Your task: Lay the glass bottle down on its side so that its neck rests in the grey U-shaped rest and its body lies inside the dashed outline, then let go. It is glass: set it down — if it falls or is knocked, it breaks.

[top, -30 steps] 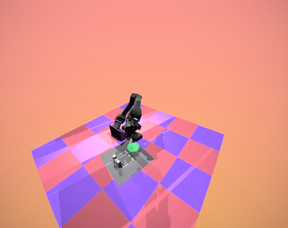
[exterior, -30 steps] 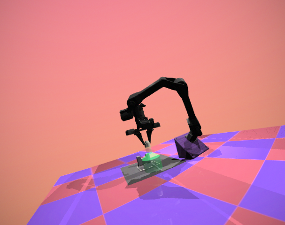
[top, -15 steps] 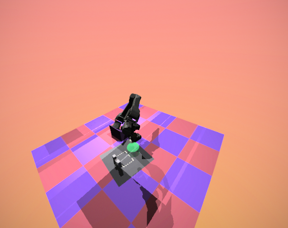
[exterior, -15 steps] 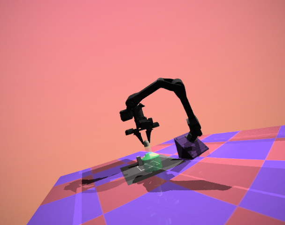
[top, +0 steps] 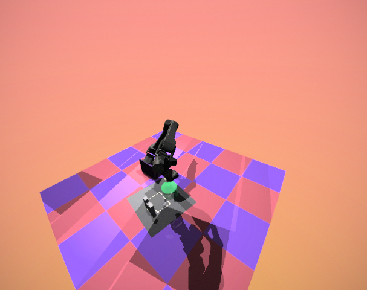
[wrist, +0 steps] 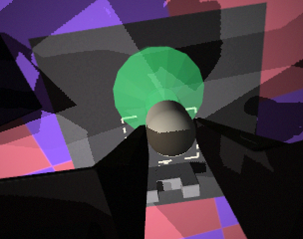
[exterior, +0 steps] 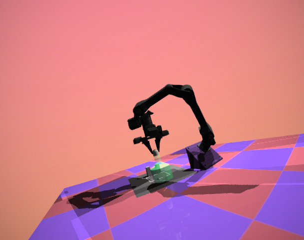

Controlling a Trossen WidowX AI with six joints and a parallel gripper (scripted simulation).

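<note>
Right now my gripper tip is 10 mm past the dark grey mat, 60 mm to the left of it and 140 mm above it. Also, from my gripper tip: green glass bottle (50 mm below).
</note>
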